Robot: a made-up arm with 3 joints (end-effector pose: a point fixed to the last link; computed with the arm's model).
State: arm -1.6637 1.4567 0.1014
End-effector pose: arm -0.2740 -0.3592 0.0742 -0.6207 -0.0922 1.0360
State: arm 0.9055 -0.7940 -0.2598
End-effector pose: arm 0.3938 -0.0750 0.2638 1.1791 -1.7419 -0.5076
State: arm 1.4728 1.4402 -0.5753
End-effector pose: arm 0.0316 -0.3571 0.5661 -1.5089 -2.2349 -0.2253
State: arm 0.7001 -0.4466 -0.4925
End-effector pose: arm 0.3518 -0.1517 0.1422 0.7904 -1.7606 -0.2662
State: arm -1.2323 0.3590 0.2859
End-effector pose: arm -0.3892 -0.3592 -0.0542 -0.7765 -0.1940 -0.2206
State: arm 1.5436 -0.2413 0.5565
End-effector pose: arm 0.3520 -0.2643 0.6419 0.8910 -2.2792 -1.3599
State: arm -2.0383 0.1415 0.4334
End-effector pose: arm -0.6437 -0.3362 0.2664 -0.9907 0.6023 -0.0962
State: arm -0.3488 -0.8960 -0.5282
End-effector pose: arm -0.0694 -0.0458 -0.1599 0.8513 -0.7029 -0.8446
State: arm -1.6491 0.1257 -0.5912
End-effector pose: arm -0.5791 -0.2765 0.1520 0.0550 0.4957 -0.1430
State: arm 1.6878 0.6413 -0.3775
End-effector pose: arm 0.1605 -0.3572 0.6358 -0.4540 -2.8736 -0.3733
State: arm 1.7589 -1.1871 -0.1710
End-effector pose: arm 0.2385 0.0091 0.6924 1.9270 -2.0398 0.0788
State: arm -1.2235 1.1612 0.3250
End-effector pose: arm -0.1912 -0.3919 0.0120 -0.9425 -0.5423 0.5111
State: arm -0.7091 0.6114 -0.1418
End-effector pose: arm -0.1459 -0.3628 -0.0761 -0.5107 -0.6200 0.0416
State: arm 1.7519 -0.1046 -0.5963
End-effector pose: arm 0.2679 -0.2288 0.6574 0.5125 -2.8584 0.2114
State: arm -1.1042 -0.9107 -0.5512
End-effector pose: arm -0.4359 -0.0422 -0.0647 0.4958 -0.0448 -1.0765
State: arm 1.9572 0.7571 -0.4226
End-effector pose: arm 0.0516 -0.3656 0.6913 0.6088 3.0035 0.4584
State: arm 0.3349 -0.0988 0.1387
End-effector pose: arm 0.2861 -0.2636 0.0133 0.0524 -1.4705 -0.8663
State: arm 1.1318 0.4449 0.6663
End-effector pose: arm 0.3010 -0.4003 0.4841 -0.2206 -2.3697 -1.5435
